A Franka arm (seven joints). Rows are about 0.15 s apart.
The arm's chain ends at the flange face. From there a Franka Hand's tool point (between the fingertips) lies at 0.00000 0.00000 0.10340 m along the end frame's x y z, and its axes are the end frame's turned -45 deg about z.
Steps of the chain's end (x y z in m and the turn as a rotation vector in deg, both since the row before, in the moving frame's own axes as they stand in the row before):
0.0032, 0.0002, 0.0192, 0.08, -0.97, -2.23
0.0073, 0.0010, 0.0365, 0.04, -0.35, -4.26
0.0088, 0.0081, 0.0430, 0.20, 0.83, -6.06
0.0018, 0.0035, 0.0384, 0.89, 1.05, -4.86
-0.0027, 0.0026, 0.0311, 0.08, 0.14, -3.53
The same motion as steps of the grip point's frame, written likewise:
0.0010, 0.0011, 0.0192, 0.74, -0.63, -2.23
0.0040, 0.0054, 0.0365, 0.28, -0.22, -4.26
0.0018, 0.0127, 0.0430, -0.45, 0.73, -6.06
0.0013, 0.0038, 0.0384, -0.11, 1.37, -4.86
-0.0035, 0.0000, 0.0311, -0.04, 0.16, -3.53

